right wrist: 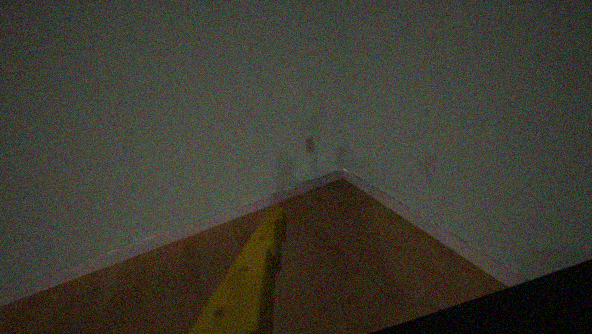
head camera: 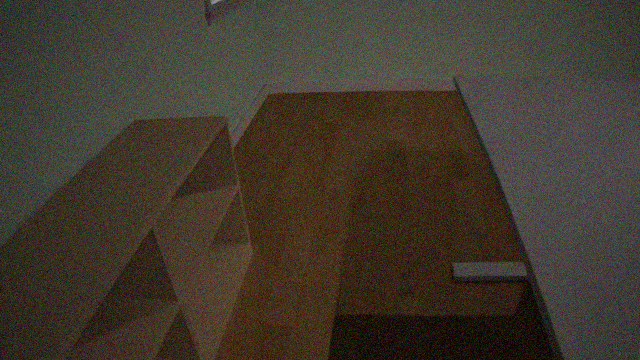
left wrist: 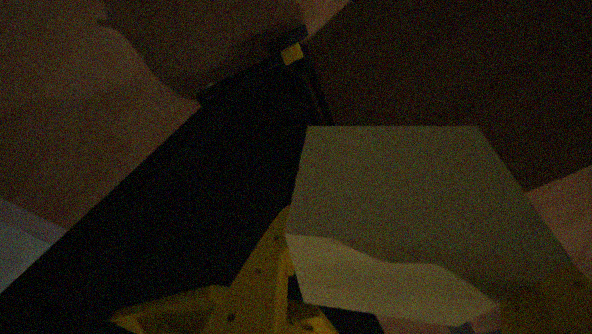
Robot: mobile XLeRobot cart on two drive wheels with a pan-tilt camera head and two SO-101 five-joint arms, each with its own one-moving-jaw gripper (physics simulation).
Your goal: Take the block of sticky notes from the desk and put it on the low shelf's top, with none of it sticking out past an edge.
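Frame: origin at the left arm's base, x back, y down, z right, level; metres.
Where they show: left hand at its tool point: (left wrist: 300, 218); right hand at its tool point: (right wrist: 285, 220).
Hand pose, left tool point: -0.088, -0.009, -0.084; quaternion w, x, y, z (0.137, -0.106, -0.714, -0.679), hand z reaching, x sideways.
Observation:
After its pixels a point has its place, as x, y, z.
The block of sticky notes (left wrist: 395, 185) {-0.117, -0.017, -0.093} is a pale yellow-green block in the left wrist view, pressed between the jaws of my left gripper (left wrist: 370, 250). The near jaw is yellow; the far jaw is mostly hidden by the block. My left gripper does not show in the head view. The low shelf (head camera: 125, 170) {-0.819, 0.165, -0.833} stands at the left of the head view, its long bare top running back along the wall and its open compartments facing right. My right gripper (right wrist: 280, 220) shows one yellow notched jaw, over floor, and is open and empty. The desk cannot be made out.
Wooden floor (head camera: 300, 225) {-1.477, 0.775, -0.635} (right wrist: 350, 250) {0.860, 0.775, -0.083} lies right of the shelf, with a wall behind. A large pale upright surface (head camera: 575, 200) {-0.800, 0.055, 0.303} fills the right side of the head view. A short pale bar (head camera: 490, 270) is beside it. The black cart body (left wrist: 190, 190) {0.243, 0.335, 0.070} is left of the block.

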